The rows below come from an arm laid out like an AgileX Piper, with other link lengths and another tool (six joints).
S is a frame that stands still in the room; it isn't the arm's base.
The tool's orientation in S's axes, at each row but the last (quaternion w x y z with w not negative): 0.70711, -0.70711, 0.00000, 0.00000; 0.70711, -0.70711, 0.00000, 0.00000; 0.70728, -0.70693, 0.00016, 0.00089; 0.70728, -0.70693, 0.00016, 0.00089; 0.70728, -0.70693, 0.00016, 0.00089; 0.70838, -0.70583, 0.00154, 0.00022; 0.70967, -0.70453, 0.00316, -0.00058; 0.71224, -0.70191, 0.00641, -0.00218; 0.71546, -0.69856, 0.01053, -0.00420; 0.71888, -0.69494, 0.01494, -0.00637; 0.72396, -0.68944, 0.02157, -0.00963; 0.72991, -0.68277, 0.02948, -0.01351; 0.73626, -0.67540, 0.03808, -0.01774
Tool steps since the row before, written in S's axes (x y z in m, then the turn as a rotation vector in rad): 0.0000, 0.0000, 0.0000, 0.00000, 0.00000, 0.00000; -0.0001, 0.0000, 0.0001, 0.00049, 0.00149, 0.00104; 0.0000, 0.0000, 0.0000, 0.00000, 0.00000, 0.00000; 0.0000, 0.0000, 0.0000, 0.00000, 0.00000, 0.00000; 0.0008, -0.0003, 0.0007, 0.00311, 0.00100, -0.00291; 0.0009, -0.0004, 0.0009, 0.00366, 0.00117, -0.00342; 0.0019, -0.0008, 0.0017, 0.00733, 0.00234, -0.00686; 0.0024, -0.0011, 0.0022, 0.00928, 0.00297, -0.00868; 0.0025, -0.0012, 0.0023, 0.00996, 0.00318, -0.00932; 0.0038, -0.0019, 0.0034, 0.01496, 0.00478, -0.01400; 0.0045, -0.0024, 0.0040, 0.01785, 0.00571, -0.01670; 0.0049, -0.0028, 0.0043, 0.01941, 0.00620, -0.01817; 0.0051, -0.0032, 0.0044, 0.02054, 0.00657, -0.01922
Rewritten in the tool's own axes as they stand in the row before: 0.0000, 0.0000, 0.0000, 0.00000, 0.00000, 0.00000; -0.0001, -0.0001, 0.0000, 0.00049, -0.00104, 0.00149; 0.0000, 0.0000, 0.0000, 0.00000, 0.00000, 0.00000; 0.0000, 0.0000, 0.0000, 0.00000, 0.00000, 0.00000; 0.0008, -0.0007, -0.0003, 0.00312, 0.00291, 0.00100; 0.0009, -0.0009, -0.0004, 0.00367, 0.00342, 0.00116; 0.0019, -0.0017, -0.0008, 0.00734, 0.00685, 0.00233; 0.0024, -0.0022, -0.0010, 0.00930, 0.00867, 0.00296; 0.0025, -0.0023, -0.0011, 0.00998, 0.00931, 0.00317; 0.0038, -0.0035, -0.0017, 0.01499, 0.01398, 0.00476; 0.0045, -0.0042, -0.0020, 0.01788, 0.01668, 0.00568; 0.0050, -0.0046, -0.0022, 0.01944, 0.01814, 0.00617; 0.0052, -0.0048, -0.0024, 0.02058, 0.01919, 0.00654
